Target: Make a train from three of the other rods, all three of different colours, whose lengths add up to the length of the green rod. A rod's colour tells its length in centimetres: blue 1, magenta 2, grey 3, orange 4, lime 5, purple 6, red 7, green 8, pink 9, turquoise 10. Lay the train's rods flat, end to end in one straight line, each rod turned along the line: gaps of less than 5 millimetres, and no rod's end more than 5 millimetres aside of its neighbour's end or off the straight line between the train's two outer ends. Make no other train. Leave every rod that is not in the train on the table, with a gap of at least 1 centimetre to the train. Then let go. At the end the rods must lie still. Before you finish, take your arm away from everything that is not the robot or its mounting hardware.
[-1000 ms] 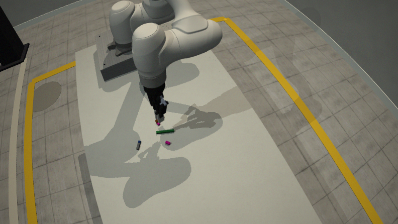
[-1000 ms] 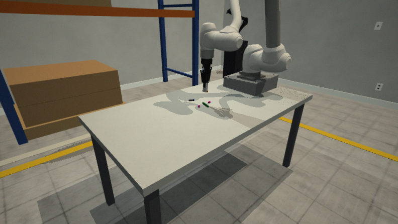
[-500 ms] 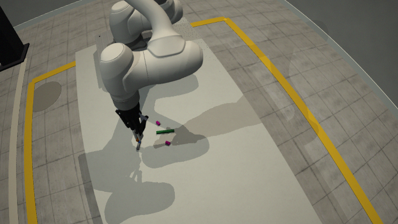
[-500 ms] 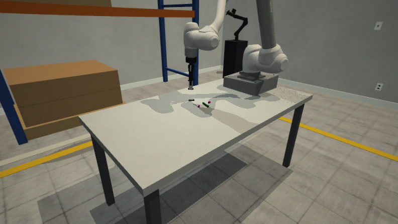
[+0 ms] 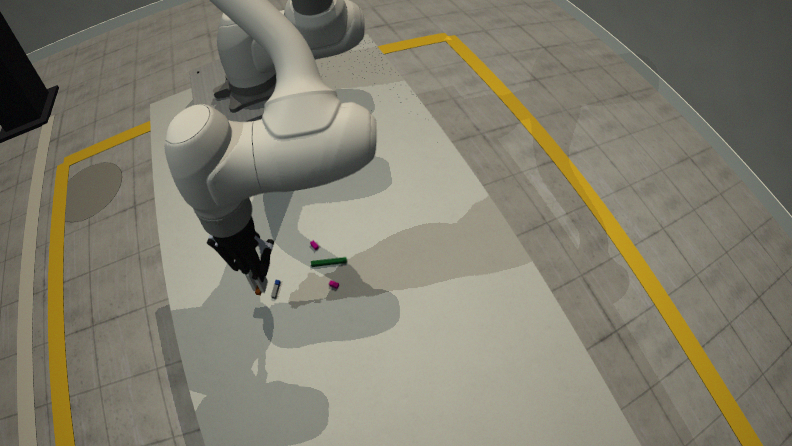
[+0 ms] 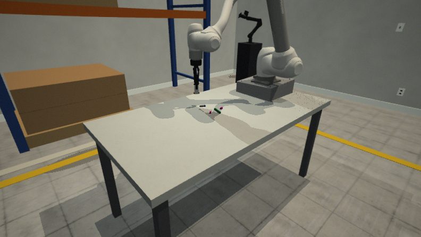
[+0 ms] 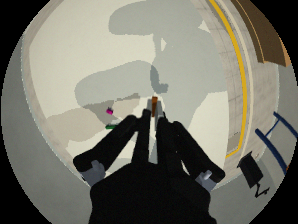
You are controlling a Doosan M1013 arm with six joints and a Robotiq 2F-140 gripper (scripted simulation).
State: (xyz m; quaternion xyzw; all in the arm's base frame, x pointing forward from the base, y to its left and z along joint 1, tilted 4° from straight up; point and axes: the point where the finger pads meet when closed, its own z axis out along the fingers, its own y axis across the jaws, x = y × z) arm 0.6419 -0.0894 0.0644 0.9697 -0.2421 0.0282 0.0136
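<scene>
Now: the grey rod 30 mm behind my hand, 20 mm to the left of it and 130 mm below it. Also, from my hand: green rod (70 mm behind, 150 mm to the left, 130 mm below); then orange rod (30 mm below); then small blue rod (50 mm behind, 30 mm to the left, 130 mm below).
</scene>
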